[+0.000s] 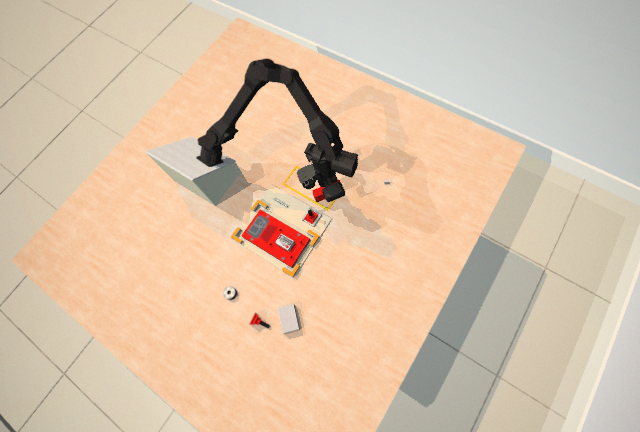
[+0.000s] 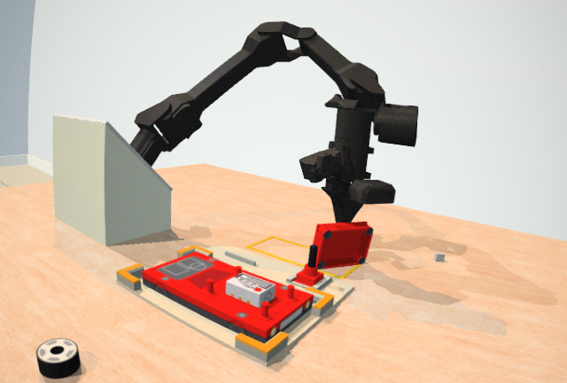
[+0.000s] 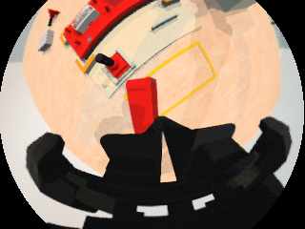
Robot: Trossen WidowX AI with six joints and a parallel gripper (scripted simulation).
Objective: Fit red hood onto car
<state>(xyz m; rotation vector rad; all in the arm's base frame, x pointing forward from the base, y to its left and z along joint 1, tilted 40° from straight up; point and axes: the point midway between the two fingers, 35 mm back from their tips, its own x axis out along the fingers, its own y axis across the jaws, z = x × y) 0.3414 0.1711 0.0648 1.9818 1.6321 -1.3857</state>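
Now: gripper tip 230 mm to the left of the white engine block and 30 mm above it. From my gripper tip the other things lie so: red hood: 20 mm below, 10 mm to the right, 10 mm ahead; then wheel: 460 mm to the right, 40 mm below, 40 mm behind.
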